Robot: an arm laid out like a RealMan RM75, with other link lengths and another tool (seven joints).
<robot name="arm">
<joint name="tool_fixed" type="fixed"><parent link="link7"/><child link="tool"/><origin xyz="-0.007 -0.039 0.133" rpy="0.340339 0 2.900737"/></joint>
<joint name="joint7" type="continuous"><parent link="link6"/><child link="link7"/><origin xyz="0 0 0.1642" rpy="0 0 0"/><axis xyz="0 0 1"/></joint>
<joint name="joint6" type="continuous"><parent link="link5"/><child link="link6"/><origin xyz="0 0 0" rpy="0 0 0"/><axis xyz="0 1 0"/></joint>
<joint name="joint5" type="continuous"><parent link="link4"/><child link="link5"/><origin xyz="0 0 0.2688" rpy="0 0 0"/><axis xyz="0 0 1"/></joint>
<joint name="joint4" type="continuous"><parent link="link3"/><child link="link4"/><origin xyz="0 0 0" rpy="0 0 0"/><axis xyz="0 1 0"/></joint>
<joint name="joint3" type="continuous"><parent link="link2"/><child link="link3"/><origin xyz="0 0 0.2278" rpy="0 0 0"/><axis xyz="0 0 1"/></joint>
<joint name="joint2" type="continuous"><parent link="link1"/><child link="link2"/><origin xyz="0 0 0" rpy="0 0 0"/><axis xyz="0 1 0"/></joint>
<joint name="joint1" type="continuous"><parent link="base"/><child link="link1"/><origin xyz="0 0 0.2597" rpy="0 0 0"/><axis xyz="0 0 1"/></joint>
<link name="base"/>
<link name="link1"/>
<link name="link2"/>
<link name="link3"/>
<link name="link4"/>
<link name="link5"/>
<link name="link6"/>
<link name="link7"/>
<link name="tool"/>
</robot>
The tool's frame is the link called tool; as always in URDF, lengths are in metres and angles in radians. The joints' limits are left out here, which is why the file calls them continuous.
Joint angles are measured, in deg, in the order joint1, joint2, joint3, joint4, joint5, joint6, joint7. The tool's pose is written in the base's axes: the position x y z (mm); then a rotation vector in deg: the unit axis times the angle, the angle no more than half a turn. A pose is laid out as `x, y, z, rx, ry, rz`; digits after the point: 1 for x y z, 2 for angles.
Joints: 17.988 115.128 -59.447 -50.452 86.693 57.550 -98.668
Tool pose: 310.6, 545.1, 21.4, -18.03, -156.76, -40.50
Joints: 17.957 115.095 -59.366 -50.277 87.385 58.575 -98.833
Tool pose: 306.5, 543.2, 20.0, -17.59, -156.05, -39.53
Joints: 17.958 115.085 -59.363 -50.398 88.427 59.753 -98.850
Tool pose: 298.6, 542.2, 20.0, -16.75, -154.94, -38.53
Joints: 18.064 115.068 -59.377 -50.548 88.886 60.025 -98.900
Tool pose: 294.4, 543.2, 21.2, -16.19, -154.52, -38.43
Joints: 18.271 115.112 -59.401 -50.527 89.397 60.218 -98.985
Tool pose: 290.1, 544.3, 21.5, -15.72, -154.01, -38.27
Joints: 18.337 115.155 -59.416 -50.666 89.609 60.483 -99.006
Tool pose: 286.9, 544.5, 21.6, -15.29, -153.78, -38.04
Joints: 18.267 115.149 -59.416 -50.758 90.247 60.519 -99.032
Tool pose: 285.1, 545.2, 23.7, -15.20, -153.16, -38.31
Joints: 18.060 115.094 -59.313 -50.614 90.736 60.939 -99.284
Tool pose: 285.3, 543.7, 24.5, -15.16, -152.75, -38.20
